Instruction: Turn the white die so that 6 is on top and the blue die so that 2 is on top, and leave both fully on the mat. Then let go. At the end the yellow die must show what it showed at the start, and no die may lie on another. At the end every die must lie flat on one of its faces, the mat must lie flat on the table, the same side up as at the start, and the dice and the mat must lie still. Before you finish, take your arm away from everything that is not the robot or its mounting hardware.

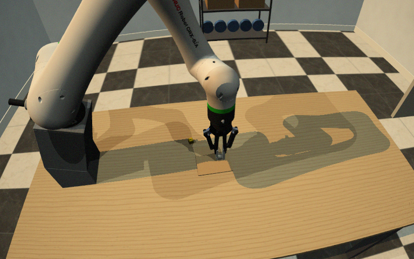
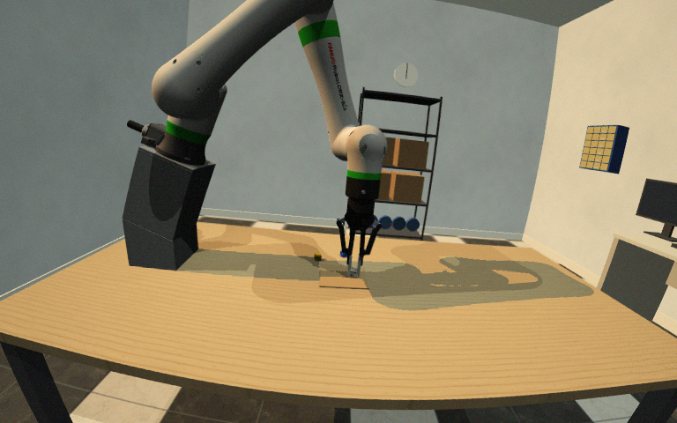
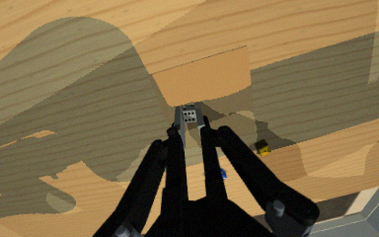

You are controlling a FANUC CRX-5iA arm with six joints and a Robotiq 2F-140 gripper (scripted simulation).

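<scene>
The white die is 20 mm below my hand. Also, from my hand: blue die (30 mm behind, 150 mm to the left, 30 mm below); tan mat (30 mm behind, 40 mm below); yellow die (110 mm behind, 110 mm to the left, 30 mm below).
</scene>
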